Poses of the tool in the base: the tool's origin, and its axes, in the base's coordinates. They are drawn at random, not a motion.
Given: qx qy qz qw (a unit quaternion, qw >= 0); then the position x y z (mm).
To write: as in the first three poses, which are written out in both.
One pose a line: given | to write
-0.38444 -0.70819 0.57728 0.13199 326 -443 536 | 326 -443 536 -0.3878 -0.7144 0.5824 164.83
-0.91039 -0.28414 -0.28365 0.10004 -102 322 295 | -102 322 295 -0.9150 -0.2856 -0.2851 168.52
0.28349 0.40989 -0.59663 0.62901 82 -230 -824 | 82 -230 -824 0.3647 0.5273 -0.7675 102.05
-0.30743 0.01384 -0.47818 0.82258 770 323 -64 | 770 323 -64 -0.5406 0.0243 -0.8409 69.31
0.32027 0.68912 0.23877 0.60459 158 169 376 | 158 169 376 0.4021 0.8651 0.2998 105.60
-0.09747 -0.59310 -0.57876 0.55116 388 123 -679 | 388 123 -679 -0.1168 -0.7108 -0.6936 113.11
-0.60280 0.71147 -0.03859 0.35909 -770 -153 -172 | -770 -153 -172 -0.6459 0.7623 -0.0413 137.91
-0.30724 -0.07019 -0.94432 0.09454 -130 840 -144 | -130 840 -144 -0.3086 -0.0705 -0.9486 169.15
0.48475 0.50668 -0.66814 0.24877 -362 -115 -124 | -362 -115 -124 0.5005 0.5231 -0.6898 151.19
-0.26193 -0.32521 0.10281 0.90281 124 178 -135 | 124 178 -135 -0.6091 -0.7562 0.2391 50.94
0.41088 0.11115 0.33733 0.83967 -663 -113 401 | -663 -113 401 0.7565 0.2047 0.6211 65.79
